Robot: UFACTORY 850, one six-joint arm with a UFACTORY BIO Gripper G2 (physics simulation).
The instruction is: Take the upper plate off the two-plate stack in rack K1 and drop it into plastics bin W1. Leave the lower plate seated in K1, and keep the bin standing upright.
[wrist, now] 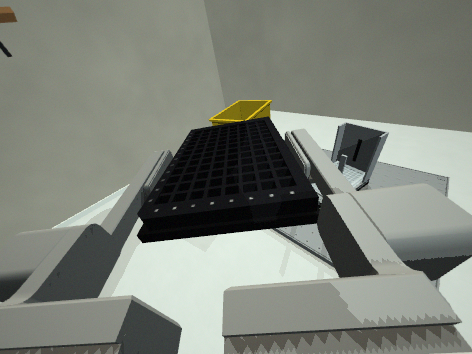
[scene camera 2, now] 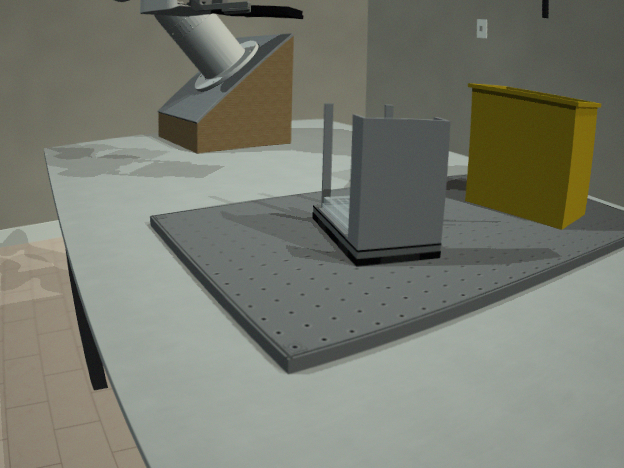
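My gripper [scene camera 2: 240, 8] [wrist: 231, 159] is shut on a black gridded plate [scene camera 2: 279, 12] [wrist: 227, 172], held by its two long sides. It is high above the table, in front of the arm's base in the scene view and well away from rack and bin. Grey rack K1 [scene camera 2: 398, 181] [wrist: 361, 137] stands upright. A clear plate [scene camera 2: 336, 211] [wrist: 352, 173] lies low in it; the rack's wall hides part of it. Yellow bin W1 [scene camera 2: 519, 156] [wrist: 243, 111] stands upright with its top open, beyond the held plate in the wrist view.
The rack and bin stand on a dark perforated board [scene camera 2: 201, 236] [wrist: 410, 176] on the pale table [scene camera 2: 403, 403]. The arm's wooden wedge base [scene camera 2: 246, 110] stands at the back left in the scene view. A thin dark thing [scene camera 2: 545, 7] hangs at the top right.
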